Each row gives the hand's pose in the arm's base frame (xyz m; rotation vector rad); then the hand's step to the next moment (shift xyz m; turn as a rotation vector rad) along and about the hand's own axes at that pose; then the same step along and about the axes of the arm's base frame.
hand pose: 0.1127 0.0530 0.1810 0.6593 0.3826 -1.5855
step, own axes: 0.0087 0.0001 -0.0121 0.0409 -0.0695 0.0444
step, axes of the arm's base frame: 0.0022 0.0004 -0.0147 -0.0774 -0.0498 0.0000
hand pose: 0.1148 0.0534 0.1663 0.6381 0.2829 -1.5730
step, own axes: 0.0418 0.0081 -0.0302 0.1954 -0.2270 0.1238
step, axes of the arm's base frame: 0.0151 -0.0195 -0.0460 -0.2475 -0.2028 -0.0515
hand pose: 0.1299 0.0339 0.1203 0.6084 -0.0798 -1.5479
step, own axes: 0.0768 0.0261 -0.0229 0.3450 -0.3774 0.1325
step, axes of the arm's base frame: 0.0372 -0.0677 -0.0336 -0.3797 -0.3331 -0.1546
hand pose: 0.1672 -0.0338 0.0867 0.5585 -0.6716 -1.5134
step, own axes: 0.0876 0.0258 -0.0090 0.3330 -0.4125 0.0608
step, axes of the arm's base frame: 0.0197 -0.0881 0.0165 -0.3534 -0.3265 -0.2307
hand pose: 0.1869 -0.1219 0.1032 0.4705 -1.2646 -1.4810
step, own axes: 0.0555 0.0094 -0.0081 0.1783 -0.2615 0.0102
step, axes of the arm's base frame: -0.0080 -0.0512 0.0235 -0.1896 -0.1908 -0.1671
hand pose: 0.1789 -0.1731 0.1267 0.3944 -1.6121 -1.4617
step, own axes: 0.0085 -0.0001 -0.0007 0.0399 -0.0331 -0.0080
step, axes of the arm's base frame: -0.0041 -0.0067 0.0032 -0.0263 -0.0428 -0.0152
